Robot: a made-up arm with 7 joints. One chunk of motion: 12 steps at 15 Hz.
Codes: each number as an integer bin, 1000 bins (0 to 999) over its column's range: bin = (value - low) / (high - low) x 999, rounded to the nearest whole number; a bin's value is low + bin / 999 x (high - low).
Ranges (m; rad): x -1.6..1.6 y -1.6..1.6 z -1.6..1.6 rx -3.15..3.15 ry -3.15..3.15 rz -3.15..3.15
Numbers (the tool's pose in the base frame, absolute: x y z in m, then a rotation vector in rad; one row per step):
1: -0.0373 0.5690 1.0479 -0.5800 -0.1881 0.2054
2: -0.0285 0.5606 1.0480 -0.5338 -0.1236 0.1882
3: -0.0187 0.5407 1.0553 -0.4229 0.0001 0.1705
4: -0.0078 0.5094 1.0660 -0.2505 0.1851 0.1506
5: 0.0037 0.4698 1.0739 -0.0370 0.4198 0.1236
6: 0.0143 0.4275 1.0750 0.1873 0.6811 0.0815
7: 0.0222 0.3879 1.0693 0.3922 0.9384 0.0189
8: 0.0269 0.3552 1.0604 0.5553 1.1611 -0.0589
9: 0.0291 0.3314 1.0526 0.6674 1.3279 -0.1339
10: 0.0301 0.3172 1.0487 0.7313 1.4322 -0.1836
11: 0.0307 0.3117 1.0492 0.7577 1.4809 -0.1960
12: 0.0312 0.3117 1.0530 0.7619 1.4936 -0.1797
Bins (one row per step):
1: 488 677 827 408 470 532
2: 491 675 827 415 480 529
3: 494 668 829 432 500 527
4: 497 659 832 460 529 523
5: 501 646 835 494 566 519
6: 504 633 835 529 608 512
7: 506 621 833 562 648 502
8: 508 610 831 588 684 490
9: 509 603 828 605 710 478
10: 509 599 827 615 727 470
11: 509 597 827 620 734 468
12: 509 597 828 620 736 471

